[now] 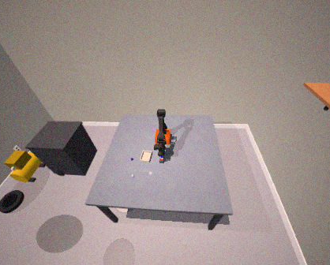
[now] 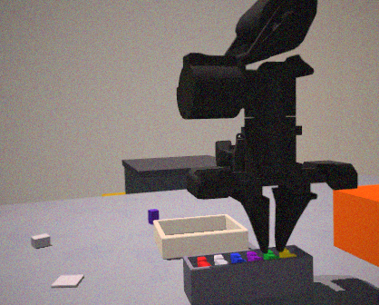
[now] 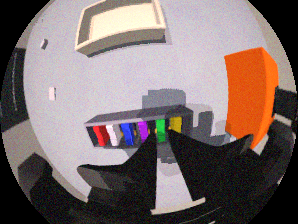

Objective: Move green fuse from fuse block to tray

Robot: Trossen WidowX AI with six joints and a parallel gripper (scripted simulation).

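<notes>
Right now the green fuse is 2 cm below my gripper tip. From my gripper tip the other things lie so: grey block: 25 cm ahead, 30 cm to the right, 4 cm below; then tray: 1 cm ahead, 19 cm to the right, 4 cm below.
</notes>
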